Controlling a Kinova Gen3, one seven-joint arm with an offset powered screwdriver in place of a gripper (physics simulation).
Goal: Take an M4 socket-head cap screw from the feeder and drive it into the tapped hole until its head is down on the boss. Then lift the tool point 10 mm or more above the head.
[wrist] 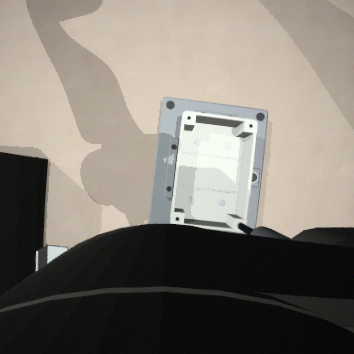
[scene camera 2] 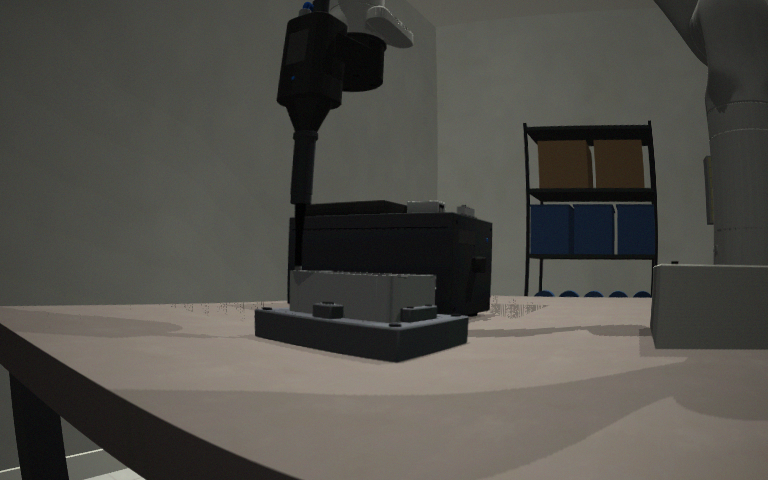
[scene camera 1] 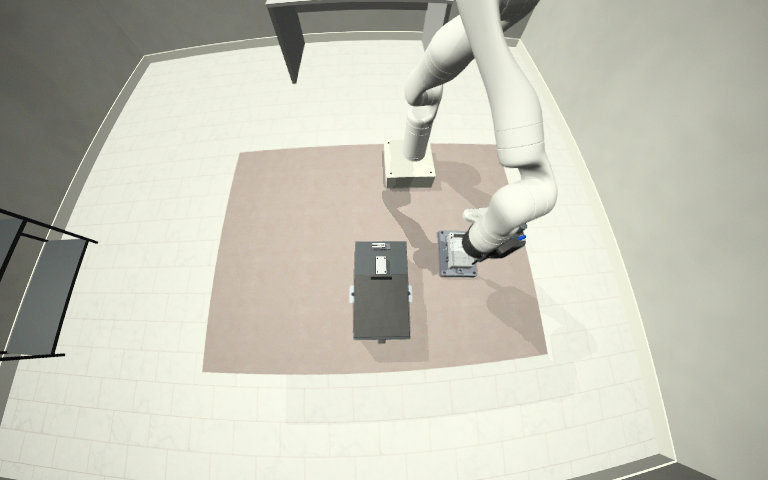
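Note:
The screwdriver (scene camera 2: 298,264) (wrist: 240,226) points down, with its thin black bit at a corner of the light grey open-topped housing (scene camera 1: 458,263) (scene camera 2: 339,293) (wrist: 246,175). In the scene camera 2 view the tip is at the level of the housing's top rim. A tiny paler spot shows under it; whether it is a screw head or the boss, I cannot tell. In the wrist view, three corner bosses show dark holes; the fourth corner is by the bit and its hole is hidden. The dark feeder (scene camera 1: 381,308) (scene camera 2: 390,257) (wrist: 22,200) stands apart from the housing.
The housing sits on a blue-grey fixture plate (scene camera 1: 444,272) (scene camera 2: 339,336) (wrist: 215,106) with low clamp blocks and dark bolts. The arm's pale base block (scene camera 1: 408,166) (scene camera 2: 710,308) stands on the table. A shelf rack (scene camera 2: 589,194) with boxes and bins stands in the background.

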